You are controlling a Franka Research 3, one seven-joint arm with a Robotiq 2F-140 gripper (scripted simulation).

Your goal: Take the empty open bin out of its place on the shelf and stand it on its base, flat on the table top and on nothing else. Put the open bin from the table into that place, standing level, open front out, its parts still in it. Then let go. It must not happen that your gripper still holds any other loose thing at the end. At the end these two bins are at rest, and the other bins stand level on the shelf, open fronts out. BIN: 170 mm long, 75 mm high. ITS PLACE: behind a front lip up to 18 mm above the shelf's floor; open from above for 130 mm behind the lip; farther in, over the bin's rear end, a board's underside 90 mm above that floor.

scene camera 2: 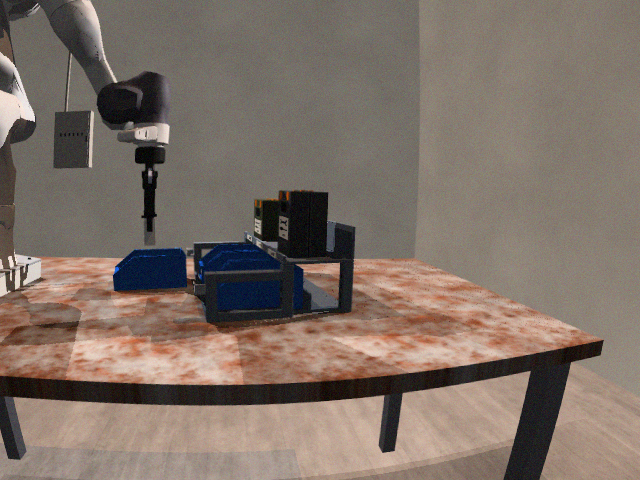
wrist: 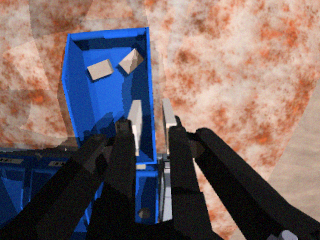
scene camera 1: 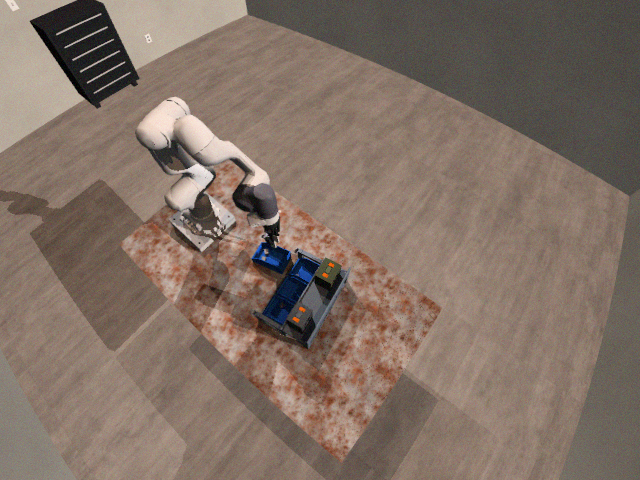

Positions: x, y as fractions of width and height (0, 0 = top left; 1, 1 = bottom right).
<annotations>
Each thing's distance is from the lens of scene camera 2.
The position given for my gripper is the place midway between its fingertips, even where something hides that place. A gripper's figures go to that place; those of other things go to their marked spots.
my gripper (scene camera 2: 0.23, 0.51): 0.99 m
green box (scene camera 2: 0.41, 0.44): 0.92 m
dark box (scene camera 2: 0.47, 0.45): 0.71 m
The marked spots on the green box and the dark box are 0.22 m apart.
</annotations>
